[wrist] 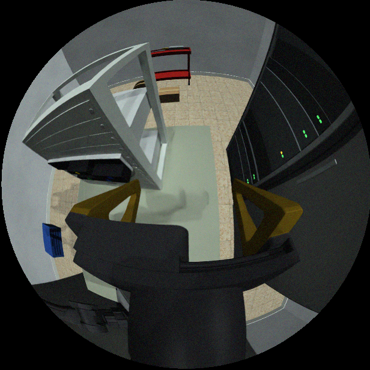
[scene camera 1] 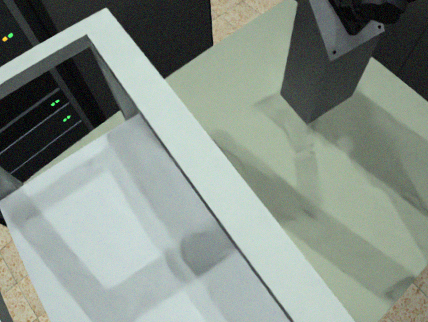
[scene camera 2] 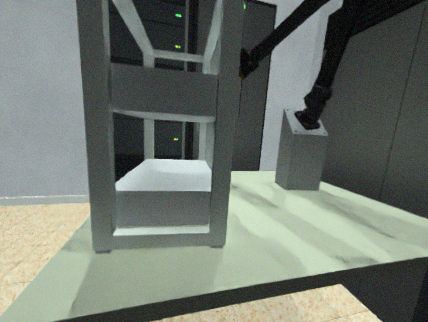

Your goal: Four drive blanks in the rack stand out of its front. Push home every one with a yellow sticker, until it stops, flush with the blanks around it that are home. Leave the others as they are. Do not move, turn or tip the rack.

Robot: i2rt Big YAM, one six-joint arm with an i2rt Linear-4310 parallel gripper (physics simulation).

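Note:
The grey-white rack point(scene camera 1: 197, 155) point(scene camera 2: 225, 165) point(wrist: 114, 120) stands upright on the table. In the wrist view its front is seen steeply from the side, at the upper left. The dark drive bay point(wrist: 95, 169) is low on that front, with tiny coloured specks on it. Which blanks carry yellow stickers, and how far each stands out, is too small and dark to tell. My gripper point(wrist: 185, 183) is open and empty, its yellow fingers wide apart, off to the right of the bay and touching nothing visible. In scene camera 2 it is mostly hidden behind the rack's right post.
The arm's grey pedestal point(scene camera 1: 325, 75) point(scene camera 2: 302, 160) stands on the pale green table point(scene camera 1: 240, 95) point(scene camera 2: 150, 280) point(wrist: 192, 150). Dark cabinets point(wrist: 300, 75) with green lights rise at the right of the wrist view. A blue crate point(wrist: 51, 240) and a red cart point(wrist: 172, 51) are farther off.

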